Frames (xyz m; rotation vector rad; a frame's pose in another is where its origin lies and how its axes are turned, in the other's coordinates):
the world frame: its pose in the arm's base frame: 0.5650 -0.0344 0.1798 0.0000 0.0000 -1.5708
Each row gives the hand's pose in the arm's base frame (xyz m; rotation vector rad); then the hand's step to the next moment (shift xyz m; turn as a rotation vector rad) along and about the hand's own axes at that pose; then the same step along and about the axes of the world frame.
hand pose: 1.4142 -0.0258 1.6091 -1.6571 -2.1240 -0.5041
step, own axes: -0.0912 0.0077 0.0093 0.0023 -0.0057 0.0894
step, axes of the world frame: 0.0690 0.0266 -0.0547 -0.0461 -0.0140 -0.0755
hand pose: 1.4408 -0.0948 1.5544 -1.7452 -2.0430 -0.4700
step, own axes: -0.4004 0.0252 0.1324 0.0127 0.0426 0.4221
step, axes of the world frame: 0.2690 0.0656 -0.3191 -0.2305 0.0024 -0.3564
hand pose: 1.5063 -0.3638 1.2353 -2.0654 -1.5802 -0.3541
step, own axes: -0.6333 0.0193 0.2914 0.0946 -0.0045 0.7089
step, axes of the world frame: 0.3648 -0.1931 -0.5621 -0.4617 -0.0473 -0.5441
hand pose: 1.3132 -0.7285 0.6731 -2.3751 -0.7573 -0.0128
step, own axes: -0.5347 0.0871 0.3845 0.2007 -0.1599 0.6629
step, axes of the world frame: 0.1090 -0.4676 -0.4591 -0.5881 -0.0321 -0.3981
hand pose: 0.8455 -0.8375 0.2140 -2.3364 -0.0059 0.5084
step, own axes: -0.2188 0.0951 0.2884 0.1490 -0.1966 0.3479
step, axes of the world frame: -0.0897 -0.3193 -0.1735 -0.3975 0.0393 -0.1494
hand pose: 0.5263 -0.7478 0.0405 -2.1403 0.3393 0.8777
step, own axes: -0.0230 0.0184 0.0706 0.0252 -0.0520 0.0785
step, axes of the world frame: -0.0399 -0.0595 -0.0268 -0.0944 0.0065 -0.0236
